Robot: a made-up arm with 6 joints.
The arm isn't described. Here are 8 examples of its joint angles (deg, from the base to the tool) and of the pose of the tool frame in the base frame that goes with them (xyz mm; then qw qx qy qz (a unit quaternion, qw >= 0)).
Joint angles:
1: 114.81 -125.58 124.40 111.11 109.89 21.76
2: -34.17 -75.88 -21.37 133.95 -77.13 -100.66
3: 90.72 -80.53 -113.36 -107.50 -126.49 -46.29
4: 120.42 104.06 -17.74 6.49 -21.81 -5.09
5: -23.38 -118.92 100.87 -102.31 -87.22 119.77
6: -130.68 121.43 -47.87 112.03 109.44 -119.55
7: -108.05 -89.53 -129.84 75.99 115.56 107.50
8: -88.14 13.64 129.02 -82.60 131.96 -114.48
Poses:
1: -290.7 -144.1 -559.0 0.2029 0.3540 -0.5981 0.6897
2: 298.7 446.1 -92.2 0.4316 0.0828 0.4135 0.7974
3: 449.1 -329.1 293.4 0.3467 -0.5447 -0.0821 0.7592
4: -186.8 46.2 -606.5 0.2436 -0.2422 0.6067 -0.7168
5: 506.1 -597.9 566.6 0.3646 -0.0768 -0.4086 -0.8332
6: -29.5 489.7 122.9 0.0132 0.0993 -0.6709 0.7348
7: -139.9 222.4 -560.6 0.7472 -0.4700 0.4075 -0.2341
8: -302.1 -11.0 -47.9 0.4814 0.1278 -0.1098 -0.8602
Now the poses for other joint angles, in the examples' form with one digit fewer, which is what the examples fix.
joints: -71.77 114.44 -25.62 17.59 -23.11 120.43
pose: 17 -196 -16 0.075 -0.517 0.473 0.710
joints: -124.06 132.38 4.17 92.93 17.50 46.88
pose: -143 79 501 0.398 0.897 -0.048 -0.185
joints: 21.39 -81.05 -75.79 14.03 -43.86 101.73
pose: -35 -381 74 0.042 0.828 -0.381 0.409
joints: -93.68 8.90 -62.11 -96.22 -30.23 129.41
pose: -727 261 -642 0.434 -0.224 0.189 0.852
